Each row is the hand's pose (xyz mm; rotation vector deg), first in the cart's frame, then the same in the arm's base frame.
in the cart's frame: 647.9 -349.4 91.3 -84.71 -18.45 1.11
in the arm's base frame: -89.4 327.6 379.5 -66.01 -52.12 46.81
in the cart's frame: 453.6 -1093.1 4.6 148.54 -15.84 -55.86
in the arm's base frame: 386.4 -265.9 238.8 129.66 52.67 -40.85
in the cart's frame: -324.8 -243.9 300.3 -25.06 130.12 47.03
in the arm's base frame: -722.8 -399.3 646.8 -87.12 117.77 77.43
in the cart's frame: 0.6 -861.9 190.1 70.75 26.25 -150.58
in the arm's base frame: -46.2 -498.2 466.8 37.32 49.83 -106.41
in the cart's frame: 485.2 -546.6 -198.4 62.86 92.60 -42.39
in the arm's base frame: -55.1 82.8 82.6 13.78 112.92 -6.27
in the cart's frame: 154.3 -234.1 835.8 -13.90 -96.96 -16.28
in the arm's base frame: -396.4 -10.9 1155.7 32.89 -87.85 21.55
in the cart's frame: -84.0 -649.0 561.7 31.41 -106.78 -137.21
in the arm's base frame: -229.7 -445.0 859.3 57.96 -63.08 -101.76
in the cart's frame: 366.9 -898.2 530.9 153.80 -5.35 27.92
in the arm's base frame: 231.7 -226.4 783.8 151.79 70.42 35.37
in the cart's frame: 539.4 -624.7 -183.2 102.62 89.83 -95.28
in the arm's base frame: 40.9 80.6 88.2 42.23 116.50 -69.74
